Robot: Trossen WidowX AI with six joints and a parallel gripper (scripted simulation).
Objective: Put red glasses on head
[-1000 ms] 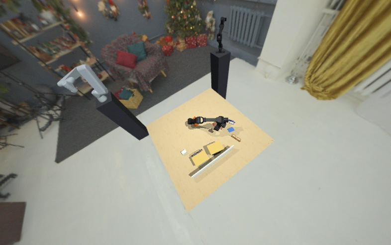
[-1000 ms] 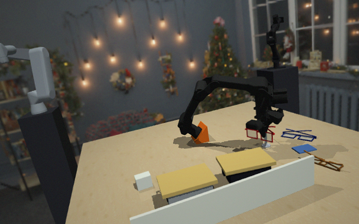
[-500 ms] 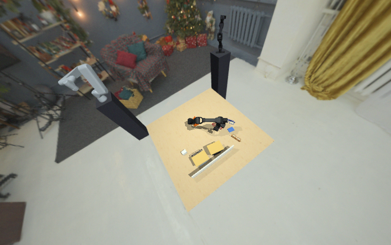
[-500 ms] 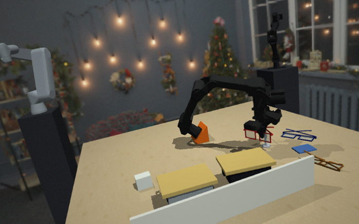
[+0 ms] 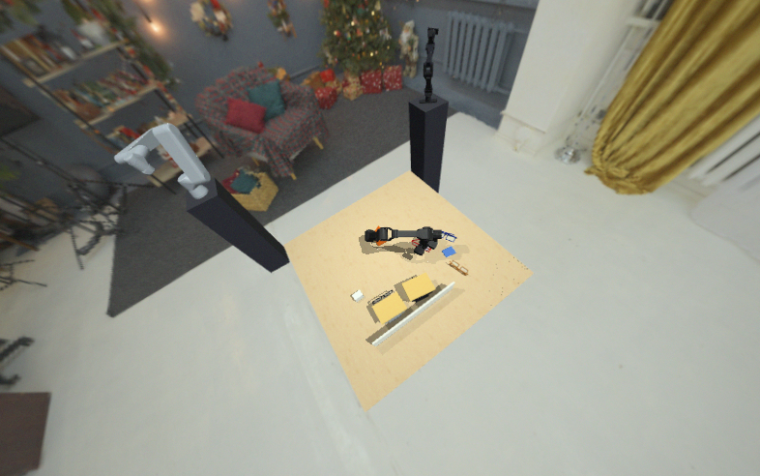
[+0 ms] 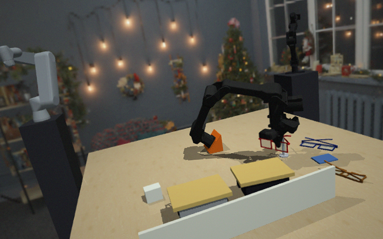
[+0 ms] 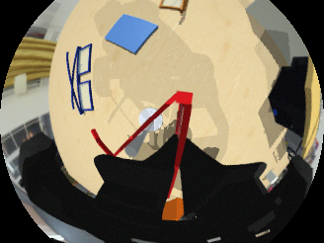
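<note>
The grey post is 20 mm behind my gripper tip, 40 mm to the left of it and 30 mm below it. Also, from my gripper tip: blue tag (100 mm ahead, 150 mm to the left, 50 mm below); white wall panel (330 mm ahead, 310 mm to the right); dark display head (190 mm ahead, 200 mm to the right).
</note>
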